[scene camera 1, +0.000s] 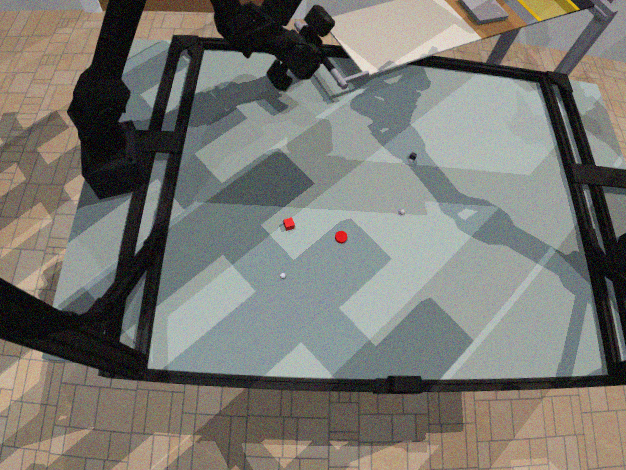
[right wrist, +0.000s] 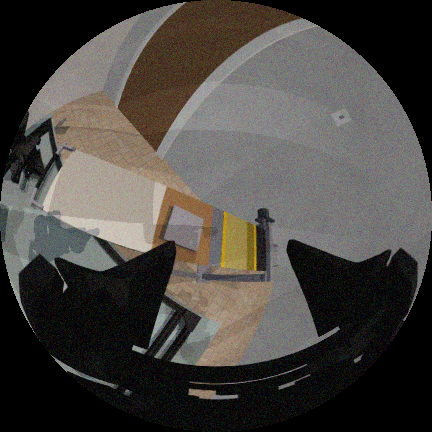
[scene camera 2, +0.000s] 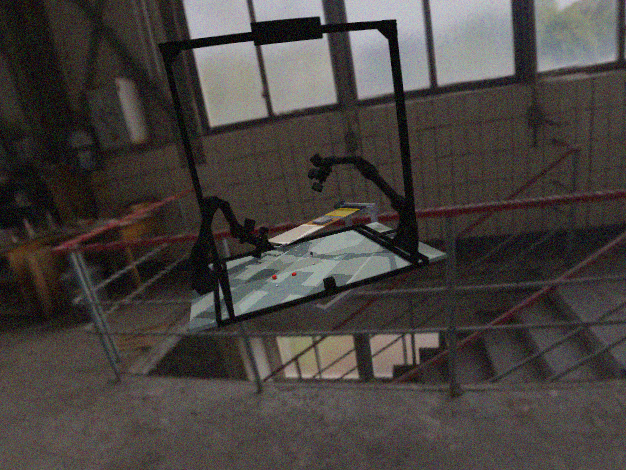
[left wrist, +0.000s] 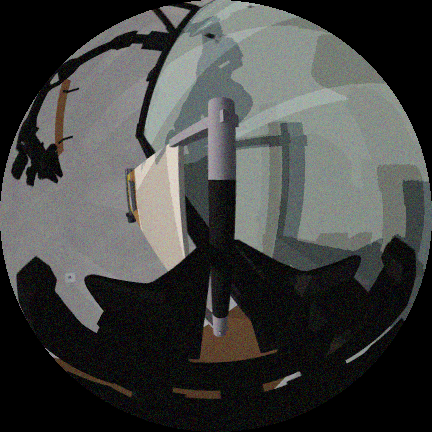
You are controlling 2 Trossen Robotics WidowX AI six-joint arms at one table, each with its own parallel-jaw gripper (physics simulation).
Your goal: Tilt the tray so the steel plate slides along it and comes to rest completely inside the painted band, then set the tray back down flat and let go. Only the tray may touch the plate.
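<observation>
The tray (scene camera 1: 399,37) (scene camera 2: 295,234) (left wrist: 157,205) (right wrist: 107,190) is a long board with a cream near part and a brown part. Its grey bar handle with a black grip (left wrist: 221,145) crosses the left wrist view. The grey steel plate (scene camera 1: 482,11) (scene camera 2: 321,221) (right wrist: 184,228) lies on the brown part, outside the yellow painted band (scene camera 1: 548,7) (scene camera 2: 342,212) (right wrist: 239,240); a dark grey strip lies between them. My left gripper (scene camera 1: 308,46) (scene camera 2: 262,240) (left wrist: 220,245) is shut on the handle's grip. My right gripper (scene camera 2: 315,179) (right wrist: 233,246) is open and empty, raised above the far part of the tray.
A red cube (scene camera 1: 288,223) (scene camera 2: 274,277), a red disc (scene camera 1: 341,236) (scene camera 2: 293,274), a small dark piece (scene camera 1: 412,156) and small white balls (scene camera 1: 282,275) (scene camera 1: 401,211) lie on the glassy table. A black frame (scene camera 1: 252,379) edges it. Grey legs (scene camera 1: 581,48) stand at the tray's far end.
</observation>
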